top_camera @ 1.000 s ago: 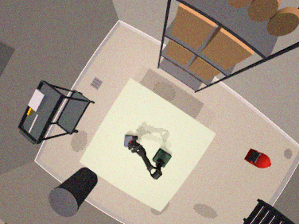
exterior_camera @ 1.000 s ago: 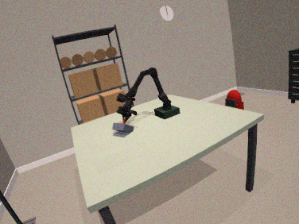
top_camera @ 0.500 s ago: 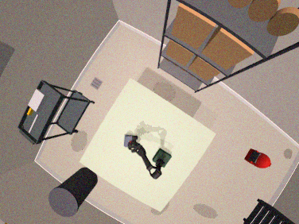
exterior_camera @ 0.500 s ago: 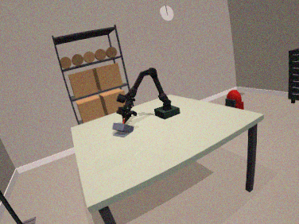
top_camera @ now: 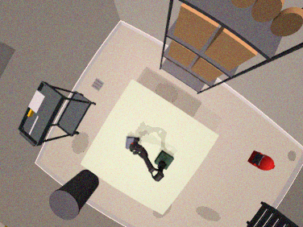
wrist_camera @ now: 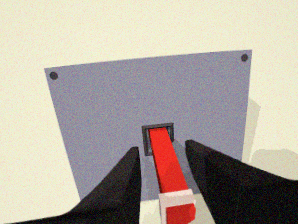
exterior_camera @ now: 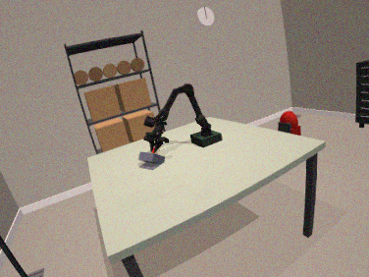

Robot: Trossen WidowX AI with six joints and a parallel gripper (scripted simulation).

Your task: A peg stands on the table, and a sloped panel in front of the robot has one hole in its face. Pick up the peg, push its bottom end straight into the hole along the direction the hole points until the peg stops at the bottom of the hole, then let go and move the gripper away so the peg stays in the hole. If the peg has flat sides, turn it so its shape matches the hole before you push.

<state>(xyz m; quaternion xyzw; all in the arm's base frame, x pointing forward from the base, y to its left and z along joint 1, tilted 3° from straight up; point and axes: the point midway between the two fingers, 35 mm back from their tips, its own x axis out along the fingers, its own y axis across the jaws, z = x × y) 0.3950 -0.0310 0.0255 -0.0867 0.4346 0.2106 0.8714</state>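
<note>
Now: the red peg 1 cm behind my gripper tip, 1 cm to the right of it and 1 cm above it. The rest, counted from my gripper tip: grey sloped panel 2 cm ahead, 1 cm to the left, 3 cm below.
</note>
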